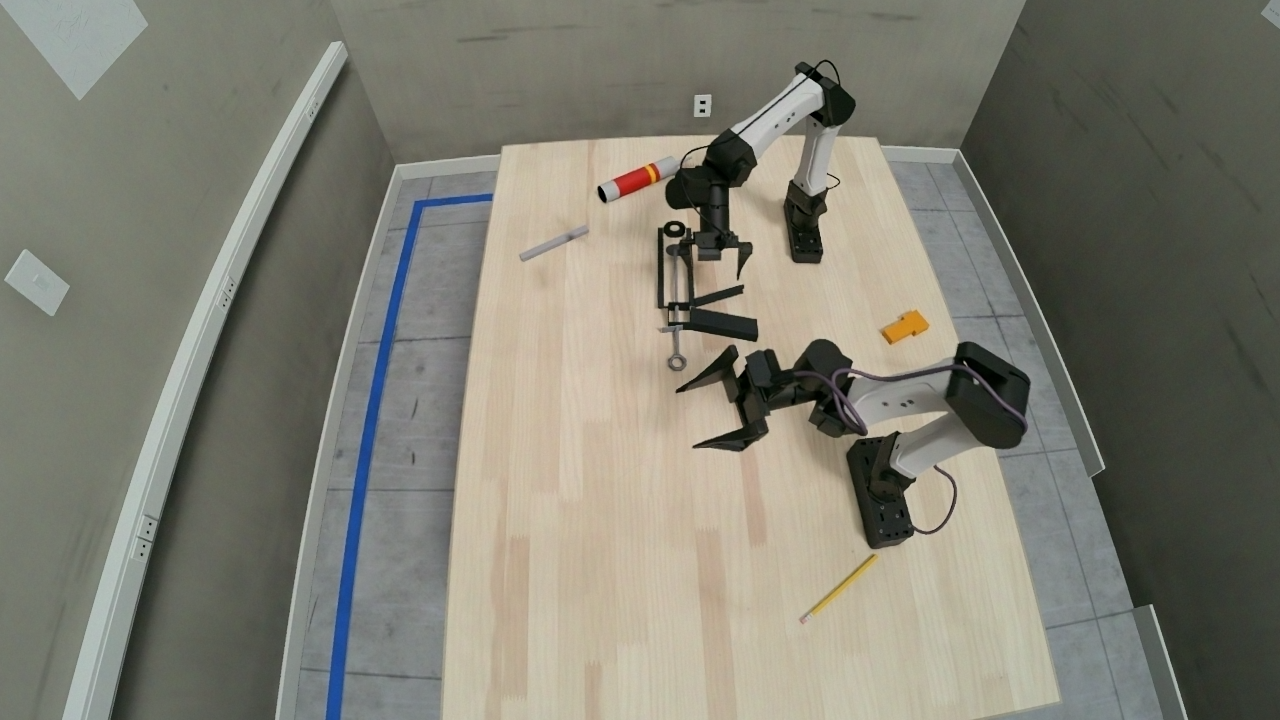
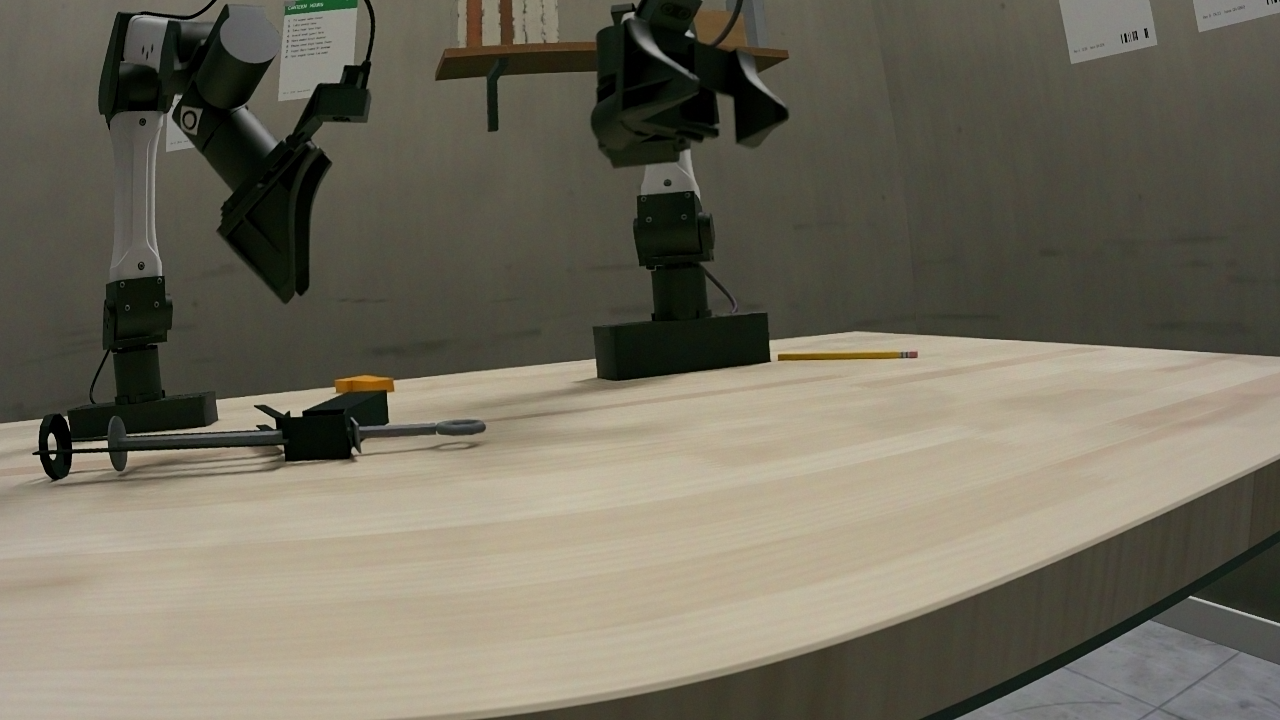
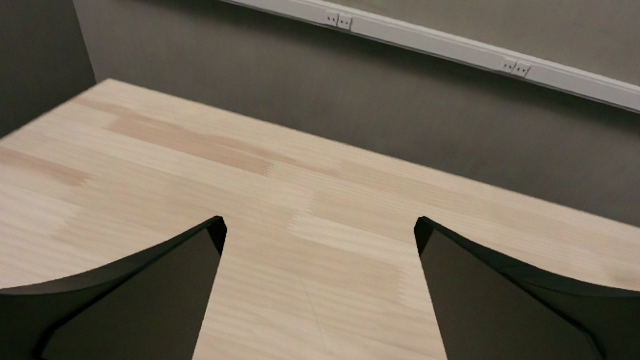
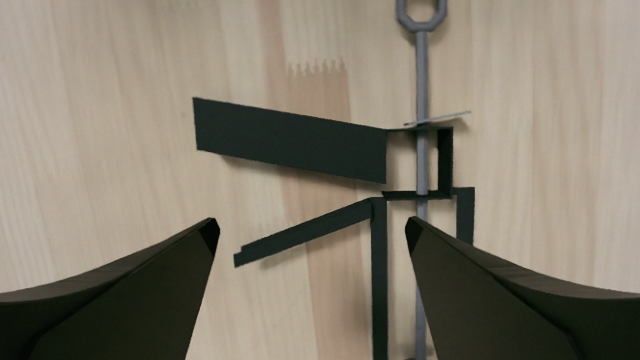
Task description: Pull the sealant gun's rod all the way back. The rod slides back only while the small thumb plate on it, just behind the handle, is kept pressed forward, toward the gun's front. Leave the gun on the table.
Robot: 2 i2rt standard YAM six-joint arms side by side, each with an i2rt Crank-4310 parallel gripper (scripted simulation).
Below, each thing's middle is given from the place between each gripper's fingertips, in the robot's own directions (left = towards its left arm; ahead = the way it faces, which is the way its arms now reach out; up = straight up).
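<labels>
The sealant cartridge (image 1: 654, 172) sits 100 mm ahead of my right hand (image 2: 298, 296), 440 mm to the right of it and 100 mm below it. Counting from my right hand again, I find the orange block (image 1: 913, 323) 440 mm behind, 70 mm to the left and 120 mm below. The pencil (image 2: 885, 354) is 610 mm to the left of that same right hand, 160 mm behind it and 120 mm below it.
Measured from my left hand (image 2: 746, 97), the pencil is 25 cm to the left, 26 cm behind and 24 cm below. The sealant cartridge is 80 cm to the right of my left hand and 22 cm below it, while the orange block is 29 cm to the right of my left hand, 54 cm behind it and 24 cm below it.
</labels>
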